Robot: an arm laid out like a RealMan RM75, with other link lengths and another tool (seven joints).
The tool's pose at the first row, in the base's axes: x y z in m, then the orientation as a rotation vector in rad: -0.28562, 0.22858, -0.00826, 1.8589, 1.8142, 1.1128
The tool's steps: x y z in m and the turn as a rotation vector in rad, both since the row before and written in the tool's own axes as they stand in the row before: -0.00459, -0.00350, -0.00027, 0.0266, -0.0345, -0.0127; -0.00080, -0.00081, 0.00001, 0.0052, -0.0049, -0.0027; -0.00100, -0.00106, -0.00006, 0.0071, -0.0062, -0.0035; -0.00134, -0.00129, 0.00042, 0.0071, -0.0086, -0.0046; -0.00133, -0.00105, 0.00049, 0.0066, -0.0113, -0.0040; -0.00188, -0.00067, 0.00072, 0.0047, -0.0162, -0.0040; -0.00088, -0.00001, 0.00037, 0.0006, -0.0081, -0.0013; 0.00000, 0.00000, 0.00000, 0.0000, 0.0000, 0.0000
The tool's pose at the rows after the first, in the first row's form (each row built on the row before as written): -0.28778, 0.22467, -0.01193, 1.8672, 1.8278, 1.0507; -0.28828, 0.22401, -0.01271, 1.8681, 1.8315, 1.0405; -0.28900, 0.22317, -0.01366, 1.8694, 1.8367, 1.0272; -0.28953, 0.22214, -0.01517, 1.8699, 1.8413, 1.0108; -0.28985, 0.22110, -0.01655, 1.8712, 1.8435, 0.9920; -0.28971, 0.21952, -0.01796, 1.8721, 1.8412, 0.9692; -0.28940, 0.21875, -0.01843, 1.8722, 1.8381, 0.9593; -0.28940, 0.21875, -0.01843, 1.8722, 1.8381, 0.9593
